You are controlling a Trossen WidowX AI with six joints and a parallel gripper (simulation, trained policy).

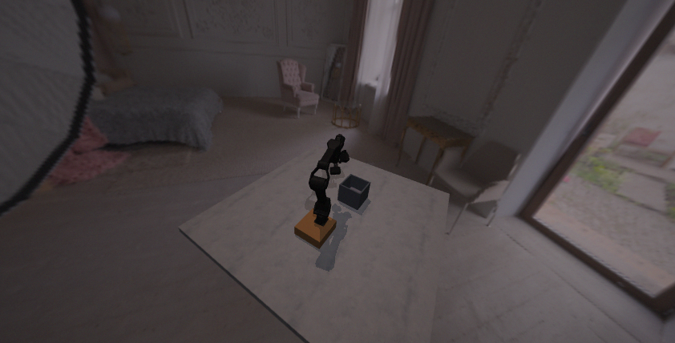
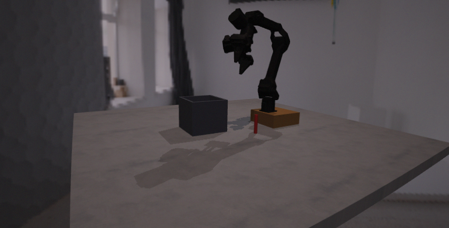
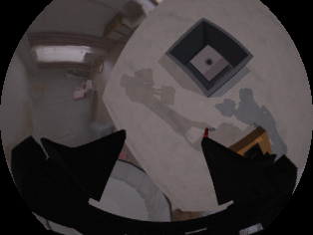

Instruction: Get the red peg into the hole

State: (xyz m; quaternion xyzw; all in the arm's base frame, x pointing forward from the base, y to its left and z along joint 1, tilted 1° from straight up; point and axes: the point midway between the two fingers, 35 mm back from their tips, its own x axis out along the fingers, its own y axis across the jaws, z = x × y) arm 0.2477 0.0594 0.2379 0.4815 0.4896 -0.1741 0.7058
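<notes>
Right now the red peg is 80 mm behind my gripper tip, 30 mm to the left of it and 230 mm below it. The rest, counted from my gripper tip: pale plate (70 mm ahead, 150 mm to the right, 220 mm below).
</notes>
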